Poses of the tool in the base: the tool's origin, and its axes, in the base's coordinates. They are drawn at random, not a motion.
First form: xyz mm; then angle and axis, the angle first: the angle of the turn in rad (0 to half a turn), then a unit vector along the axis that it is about.
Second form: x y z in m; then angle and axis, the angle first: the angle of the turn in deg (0 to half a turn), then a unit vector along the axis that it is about. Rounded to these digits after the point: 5 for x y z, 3 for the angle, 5 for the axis.
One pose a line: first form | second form
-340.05 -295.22 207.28 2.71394 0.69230 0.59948 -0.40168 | -0.34005 -0.29522 0.20728 155.497 0.69230 0.59948 -0.40168
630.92 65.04 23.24 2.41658 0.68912 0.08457 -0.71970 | 0.63092 0.06504 0.02324 138.460 0.68912 0.08457 -0.71970
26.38 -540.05 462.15 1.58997 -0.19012 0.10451 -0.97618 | 0.02638 -0.54005 0.46215 91.099 -0.19012 0.10451 -0.97618
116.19 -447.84 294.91 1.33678 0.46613 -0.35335 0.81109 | 0.11619 -0.44784 0.29491 76.592 0.46613 -0.35335 0.81109
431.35 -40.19 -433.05 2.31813 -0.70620 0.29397 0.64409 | 0.43135 -0.04019 -0.43305 132.819 -0.70620 0.29397 0.64409
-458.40 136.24 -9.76 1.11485 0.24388 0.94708 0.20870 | -0.45840 0.13624 -0.00976 63.876 0.24388 0.94708 0.20870
